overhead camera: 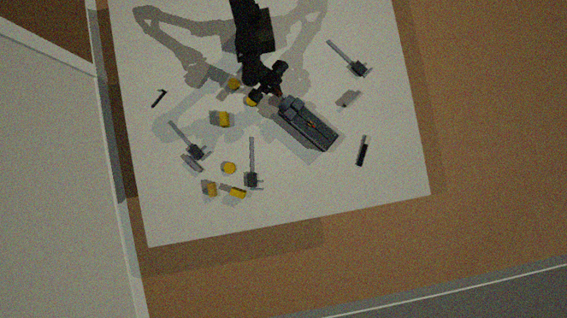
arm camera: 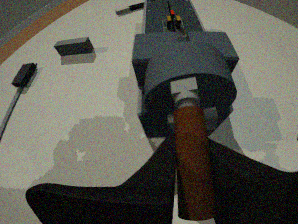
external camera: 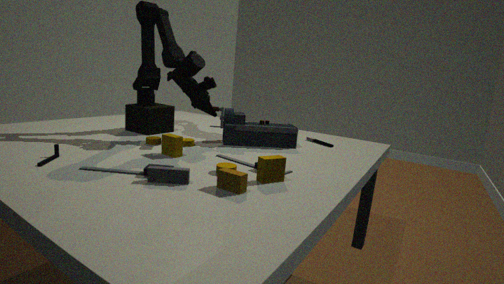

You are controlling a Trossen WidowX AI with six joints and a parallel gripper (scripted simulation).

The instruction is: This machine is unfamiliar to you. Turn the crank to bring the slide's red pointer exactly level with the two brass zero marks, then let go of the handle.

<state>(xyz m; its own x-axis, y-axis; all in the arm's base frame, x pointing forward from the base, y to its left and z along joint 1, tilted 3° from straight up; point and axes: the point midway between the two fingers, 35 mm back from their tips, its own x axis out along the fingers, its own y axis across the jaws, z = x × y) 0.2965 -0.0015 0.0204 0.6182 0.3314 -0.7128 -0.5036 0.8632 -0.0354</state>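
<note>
Now: gripper tip 1 cm past the brown crank handle, 1 cm to the left of it and 2 cm below it. The rest, counted from my gripper tip: slide 17 cm ahead, 9 cm to the left, 1 cm below; black l-shaped key 21 cm behind, 49 cm to the right, 8 cm below; black bar 32 cm ahead, 28 cm to the left, 9 cm below.
</note>
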